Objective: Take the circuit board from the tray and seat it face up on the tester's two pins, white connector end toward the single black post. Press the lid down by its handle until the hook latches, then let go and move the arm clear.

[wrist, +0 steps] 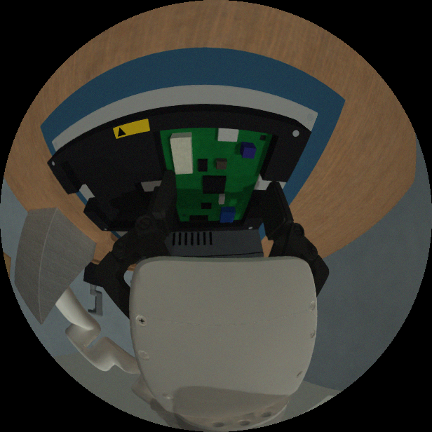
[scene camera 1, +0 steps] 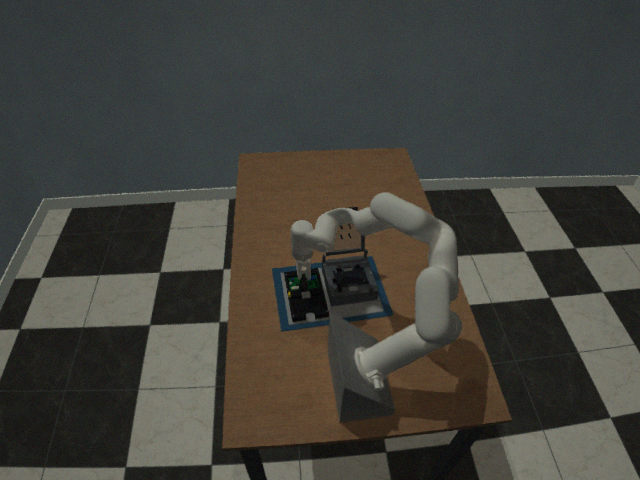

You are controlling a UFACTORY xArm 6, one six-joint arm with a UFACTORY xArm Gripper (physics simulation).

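Places are measured from the arm's base along level axes (x ahead, y left, z up), in millimetres.
Where they show: gripper, fingertip midpoint: [scene camera 1: 302, 281]; arm's base, origin of the base link: [scene camera 1: 367, 367].
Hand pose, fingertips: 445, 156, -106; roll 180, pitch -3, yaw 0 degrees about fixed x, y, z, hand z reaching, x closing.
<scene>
Each offset is from my fingertips to the top centre of the thing, as dx, dy, dz. "spot": to the spot under its first point. Level surfaces: height alone.
The green circuit board @[-7, -3, +6] [scene camera 1: 311, 284] [wrist: 235, 172] lies face up in one compartment of the black tray @[spot: -134, -16, -5] [scene camera 1: 310, 310] [wrist: 100, 165]. Its white connector is at the left of the board in the wrist view. My gripper [scene camera 1: 303, 285] [wrist: 222, 186] is open and low over the board, with one finger on either side of it and nothing held between them. The grey tester @[spot: -111, -175, +20] [scene camera 1: 353, 297] [wrist: 240, 243] stands beside the tray. Its lid [scene camera 1: 344, 253] stands raised at the back, partly hidden by the arm. The two pins, the black post and the hook cannot be told apart here.
A blue mat @[dz -19] [scene camera 1: 279, 304] [wrist: 200, 65] lies under the tray and tester on the wooden table @[dz -21] [scene camera 1: 273, 206] [wrist: 210, 25]. The grey wedge-shaped arm mount [scene camera 1: 356, 382] [wrist: 47, 260] stands toward the table's front. The arm arches over the table's right side.
</scene>
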